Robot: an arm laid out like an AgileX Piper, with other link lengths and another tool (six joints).
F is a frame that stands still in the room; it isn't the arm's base.
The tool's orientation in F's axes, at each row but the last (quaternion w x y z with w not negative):
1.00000, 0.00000, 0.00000, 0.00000
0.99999, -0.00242, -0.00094, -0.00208
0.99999, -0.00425, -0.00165, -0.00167
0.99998, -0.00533, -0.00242, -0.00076
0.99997, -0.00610, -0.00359, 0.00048
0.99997, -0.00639, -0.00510, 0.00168
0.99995, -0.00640, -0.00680, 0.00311
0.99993, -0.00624, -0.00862, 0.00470
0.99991, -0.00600, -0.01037, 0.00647
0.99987, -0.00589, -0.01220, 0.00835
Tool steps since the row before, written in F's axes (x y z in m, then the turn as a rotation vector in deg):
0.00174, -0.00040, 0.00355, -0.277, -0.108, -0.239
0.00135, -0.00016, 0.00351, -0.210, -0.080, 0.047
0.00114, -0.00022, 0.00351, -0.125, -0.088, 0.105
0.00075, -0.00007, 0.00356, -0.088, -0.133, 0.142
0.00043, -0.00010, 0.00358, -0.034, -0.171, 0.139
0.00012, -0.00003, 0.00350, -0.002, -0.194, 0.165
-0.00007, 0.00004, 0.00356, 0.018, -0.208, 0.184
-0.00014, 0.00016, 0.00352, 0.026, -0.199, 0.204
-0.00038, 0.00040, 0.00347, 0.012, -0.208, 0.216
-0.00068, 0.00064, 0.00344, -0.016, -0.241, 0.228
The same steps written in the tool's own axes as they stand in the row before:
0.00174, -0.00040, 0.00355, -0.277, -0.108, -0.239
0.00136, -0.00017, 0.00351, -0.210, -0.081, 0.047
0.00115, -0.00025, 0.00350, -0.124, -0.089, 0.105
0.00077, -0.00011, 0.00356, -0.087, -0.135, 0.141
0.00046, -0.00014, 0.00358, -0.033, -0.173, 0.137
0.00016, -0.00008, 0.00350, -0.001, -0.196, 0.163
-0.00002, -0.00001, 0.00356, 0.019, -0.210, 0.181
-0.00008, 0.00012, 0.00352, 0.028, -0.202, 0.201
-0.00030, 0.00036, 0.00348, 0.014, -0.211, 0.213
-0.00059, 0.00061, 0.00346, -0.015, -0.243, 0.226

